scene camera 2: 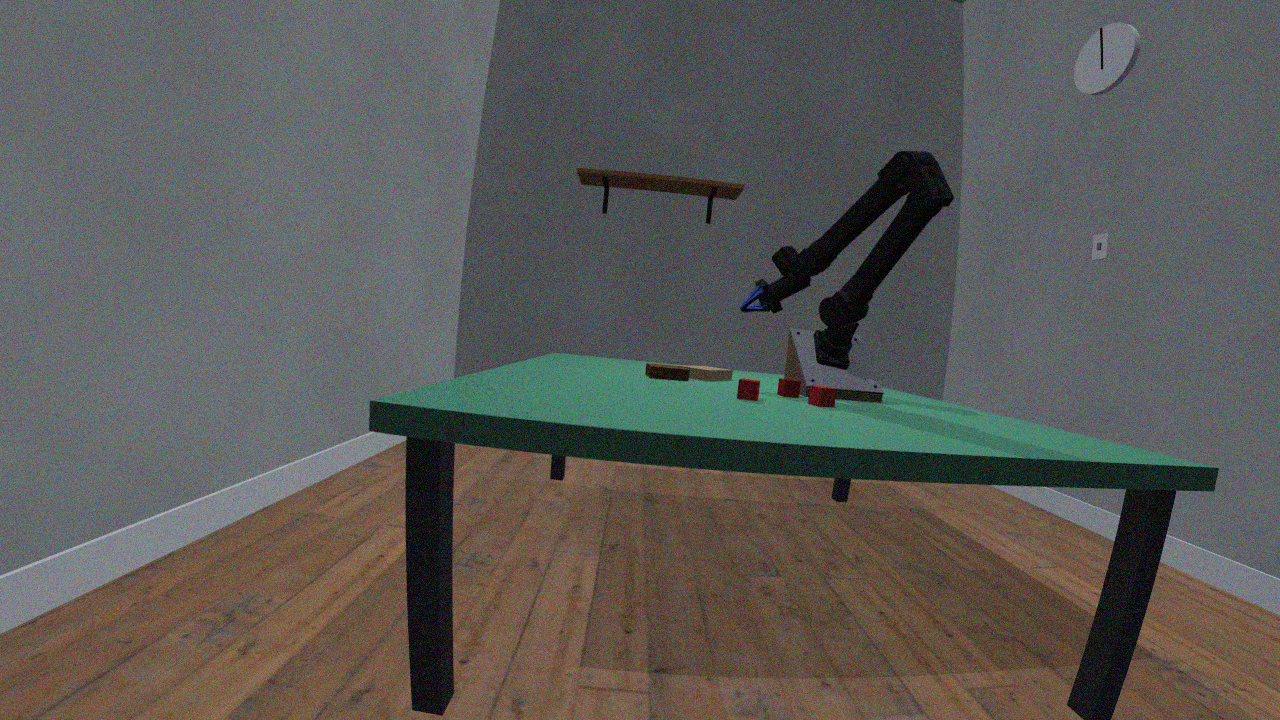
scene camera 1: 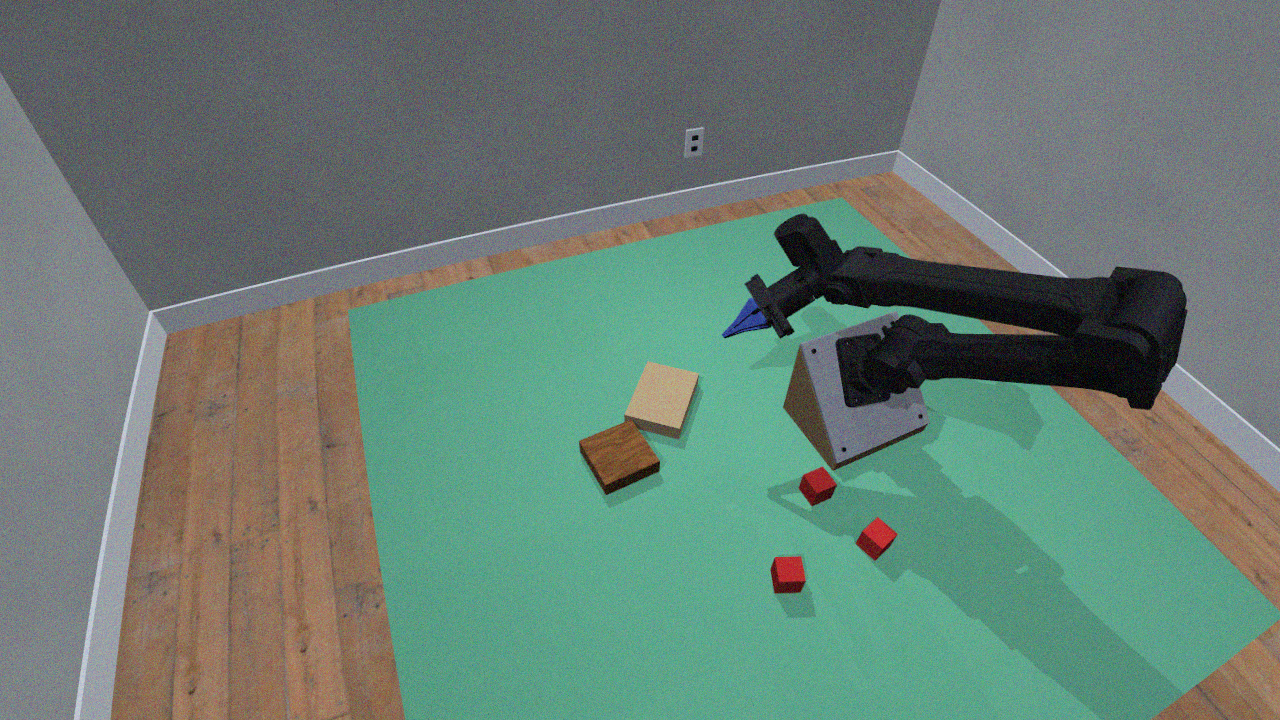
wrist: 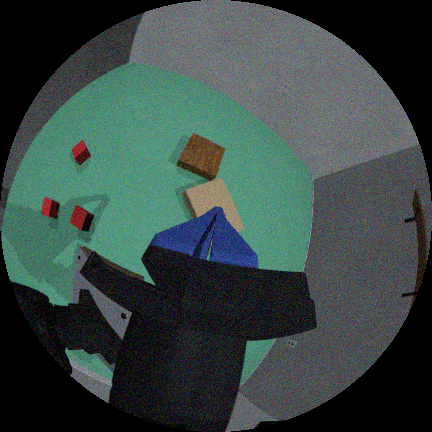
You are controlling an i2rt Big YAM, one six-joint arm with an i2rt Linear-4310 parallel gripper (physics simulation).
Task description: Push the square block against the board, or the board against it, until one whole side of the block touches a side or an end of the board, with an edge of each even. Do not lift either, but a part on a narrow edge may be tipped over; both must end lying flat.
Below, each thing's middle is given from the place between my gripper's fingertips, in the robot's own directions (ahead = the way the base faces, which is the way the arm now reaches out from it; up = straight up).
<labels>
My hand is 190 mm short of the dark brown square block (scene camera 1: 619,456), 40 mm to the right of it and 190 mm above it. Round my hand: light tan board (scene camera 1: 661,401) 80 mm ahead, 60 mm to the right, 190 mm below.
</labels>
